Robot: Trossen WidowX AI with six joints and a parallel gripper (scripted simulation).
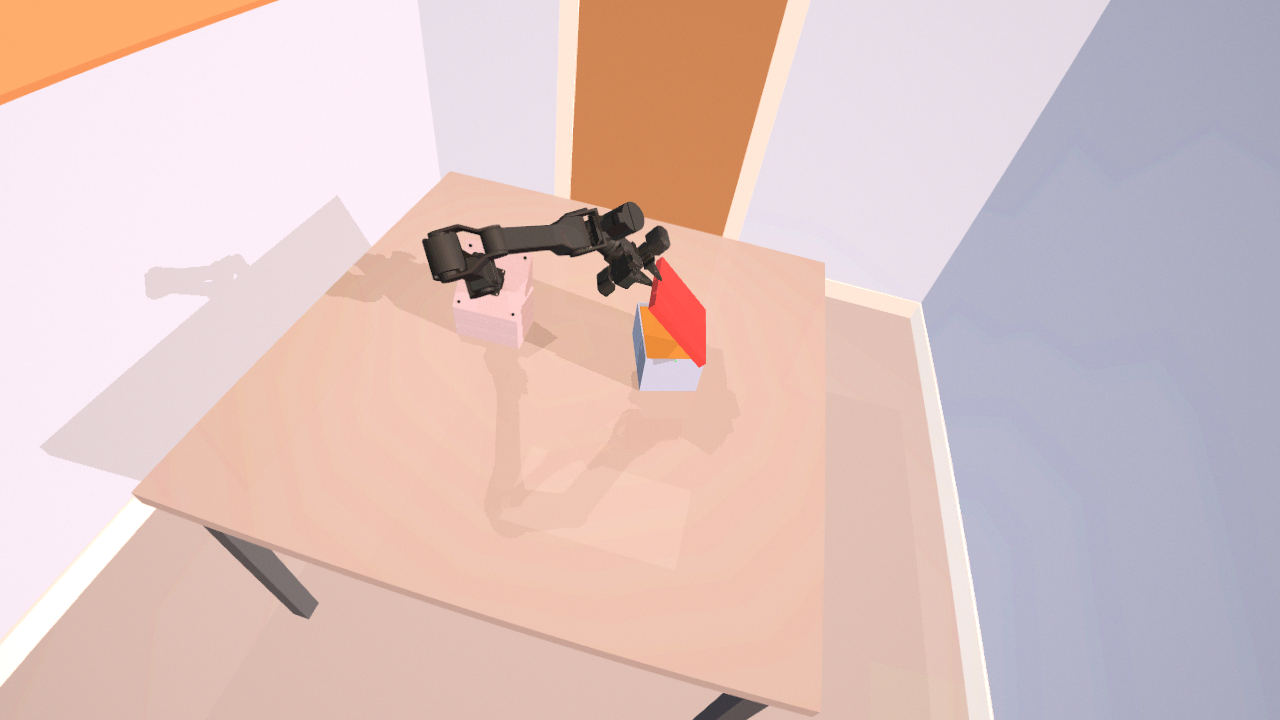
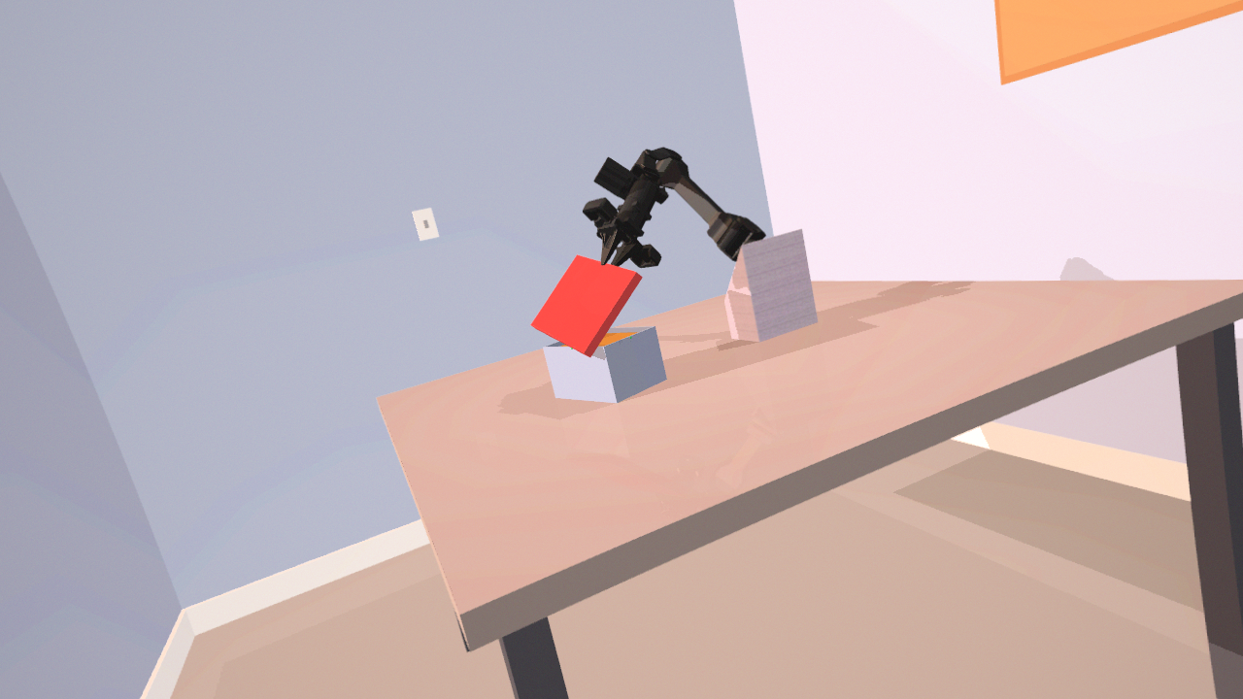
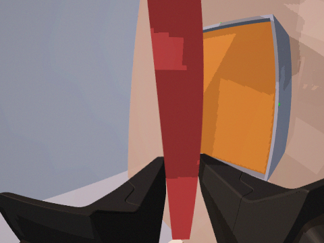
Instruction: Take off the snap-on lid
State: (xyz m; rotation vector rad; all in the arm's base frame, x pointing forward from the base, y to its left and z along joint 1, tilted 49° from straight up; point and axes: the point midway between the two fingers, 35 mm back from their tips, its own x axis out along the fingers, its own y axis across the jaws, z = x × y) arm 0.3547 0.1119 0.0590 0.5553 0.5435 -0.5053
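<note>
My gripper tip is 6 cm short of the red lid and 5 cm above it. From my gripper tip the other things lie so: grey storage box (18 cm below, 5 cm ahead).
</note>
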